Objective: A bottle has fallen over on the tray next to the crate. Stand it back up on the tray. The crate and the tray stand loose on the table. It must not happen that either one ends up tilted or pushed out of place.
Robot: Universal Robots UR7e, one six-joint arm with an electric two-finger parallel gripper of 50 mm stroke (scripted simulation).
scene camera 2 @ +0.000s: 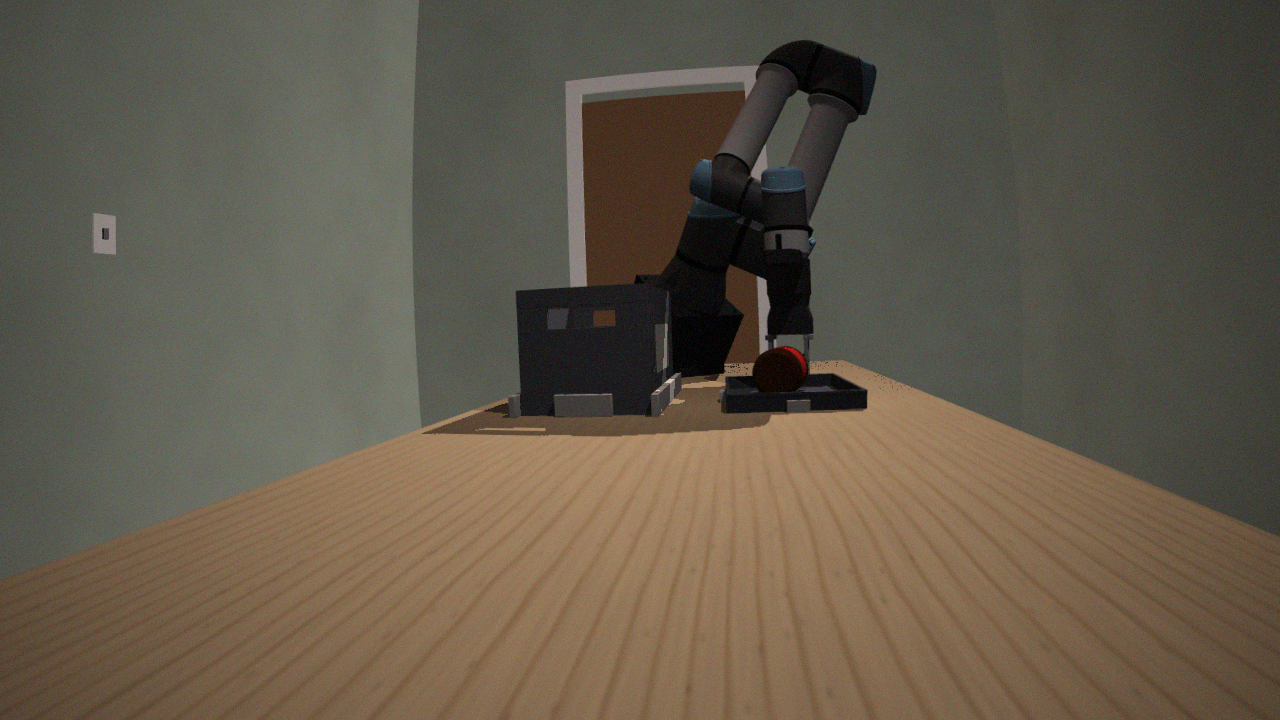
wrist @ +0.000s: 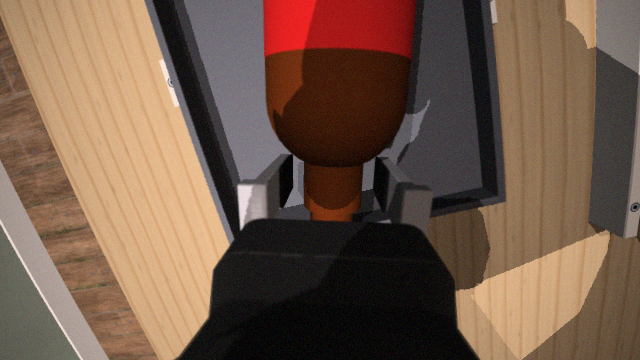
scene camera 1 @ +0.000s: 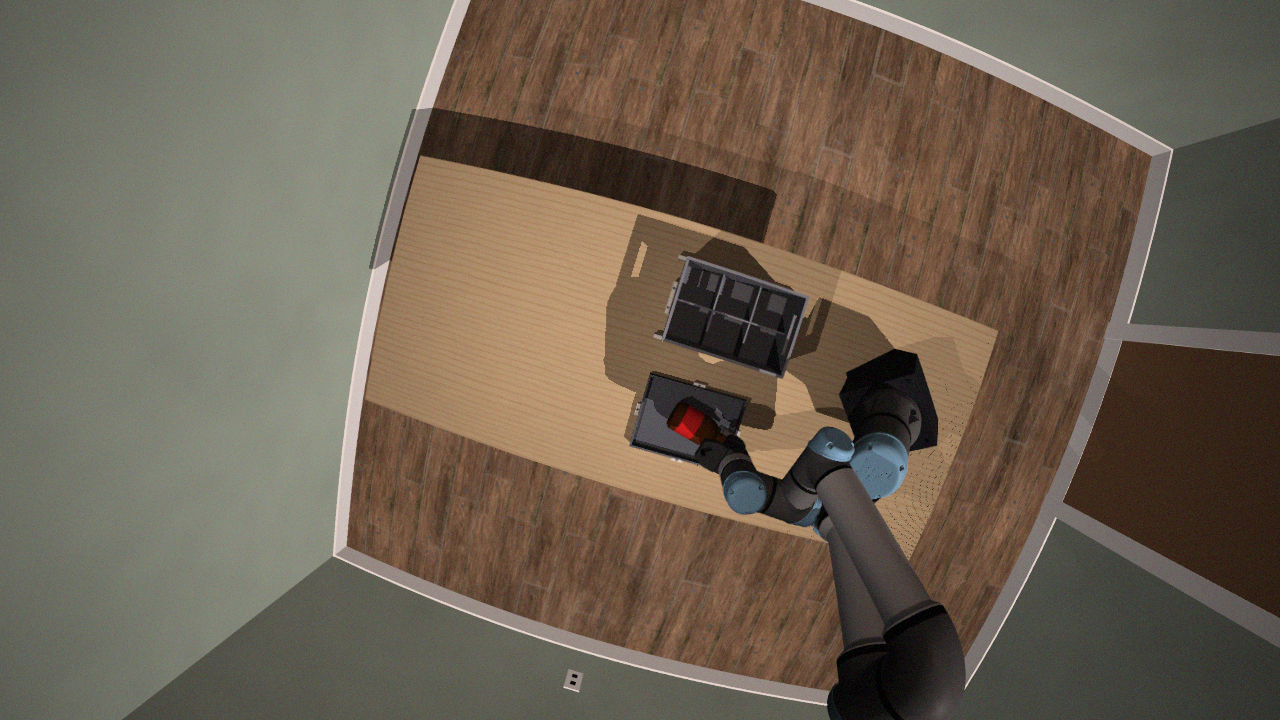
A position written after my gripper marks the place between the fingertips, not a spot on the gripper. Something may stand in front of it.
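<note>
Through scene camera 1 I can see a dark tray [scene camera 1: 662,394] and a dark crate [scene camera 1: 762,350]. Scene camera 2 gives me the crate as well [scene camera 2: 631,360], along with the tray [scene camera 2: 828,391] and my gripper [scene camera 2: 789,374]. In the wrist view I find my gripper [wrist: 333,172] and the tray [wrist: 451,140], while the dark crate is out of frame in the wrist view.
</note>
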